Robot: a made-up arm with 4 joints.
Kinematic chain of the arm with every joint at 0, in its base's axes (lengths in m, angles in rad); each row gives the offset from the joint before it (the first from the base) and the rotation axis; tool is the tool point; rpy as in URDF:
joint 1: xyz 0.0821 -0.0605 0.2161 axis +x
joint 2: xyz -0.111 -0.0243 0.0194 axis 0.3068 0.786 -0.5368
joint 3: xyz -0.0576 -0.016 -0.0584 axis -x
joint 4: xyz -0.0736 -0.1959 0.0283 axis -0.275 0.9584 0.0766
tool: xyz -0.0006 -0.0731 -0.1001 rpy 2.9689 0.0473 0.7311
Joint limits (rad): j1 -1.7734..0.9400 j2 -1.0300..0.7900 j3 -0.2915..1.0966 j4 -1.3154..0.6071
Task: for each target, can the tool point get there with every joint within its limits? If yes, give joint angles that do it. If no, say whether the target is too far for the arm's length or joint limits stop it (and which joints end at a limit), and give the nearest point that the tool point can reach.
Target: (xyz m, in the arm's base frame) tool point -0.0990 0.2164 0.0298
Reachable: no: joint limits stop it (at a limit: joint 1, joint 3) | nearest point -0.1877 -0.0599 -0.0586 | short by 0.303 m
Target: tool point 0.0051 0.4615 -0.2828
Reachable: no: too far | nearest point -0.0986 -0.0774 -0.1167 | short by 0.573 m
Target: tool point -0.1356 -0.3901 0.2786
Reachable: yes | joints -0.1229 -0.2767 0.4573 0.2195
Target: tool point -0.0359 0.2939 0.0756
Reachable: no: joint limits stop it (at a limit: joint 1, joint 3, joint 4) | nearest point -0.0865 0.1406 0.3329 | short by 0.304 m
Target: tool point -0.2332 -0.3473 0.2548
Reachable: yes | joints 0.1558 0.3677 0.5487 0.4068
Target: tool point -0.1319 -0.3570 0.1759
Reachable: yes | joints 0.4677 -0.1604 0.8004 -0.1816
